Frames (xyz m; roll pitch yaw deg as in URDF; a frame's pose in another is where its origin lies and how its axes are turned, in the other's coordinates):
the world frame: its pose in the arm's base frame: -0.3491 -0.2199 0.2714 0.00 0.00 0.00
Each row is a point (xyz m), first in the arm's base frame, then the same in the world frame.
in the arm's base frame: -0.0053 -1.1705 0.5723
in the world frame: 0.3438 -0.9506 0.3009
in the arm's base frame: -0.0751 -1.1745 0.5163
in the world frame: 0.2740 -0.9546 0.2449
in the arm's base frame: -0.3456 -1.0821 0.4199
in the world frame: 0.0035 -0.8622 0.1485
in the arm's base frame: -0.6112 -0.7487 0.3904
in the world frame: -0.2621 -0.5288 0.1190
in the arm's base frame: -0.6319 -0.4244 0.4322
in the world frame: -0.2828 -0.2045 0.1608
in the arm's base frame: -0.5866 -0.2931 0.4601
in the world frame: -0.2375 -0.0732 0.1887
